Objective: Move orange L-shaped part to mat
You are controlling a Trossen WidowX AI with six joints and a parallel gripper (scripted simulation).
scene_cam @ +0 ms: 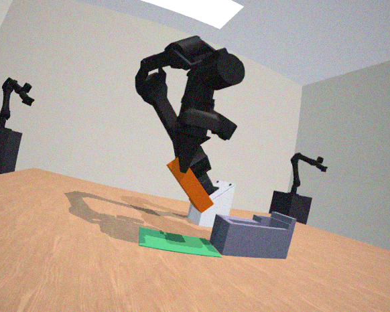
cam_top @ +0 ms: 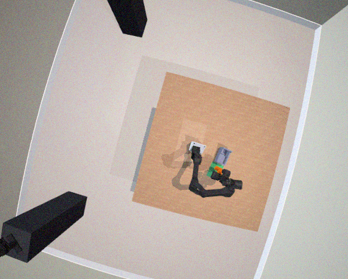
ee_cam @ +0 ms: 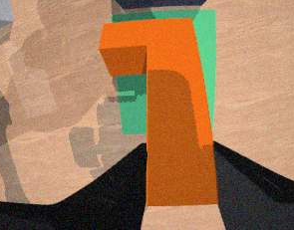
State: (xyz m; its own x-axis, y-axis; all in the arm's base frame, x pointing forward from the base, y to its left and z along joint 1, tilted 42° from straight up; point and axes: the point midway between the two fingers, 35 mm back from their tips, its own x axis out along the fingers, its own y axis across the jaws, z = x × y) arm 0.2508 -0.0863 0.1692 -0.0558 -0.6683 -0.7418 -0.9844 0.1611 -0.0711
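The green mat is 2 cm to the left of my gripper tip and 15 cm below it. Round my gripper tip: orange L-shaped part 1 cm behind, 3 cm to the left, 3 cm below.
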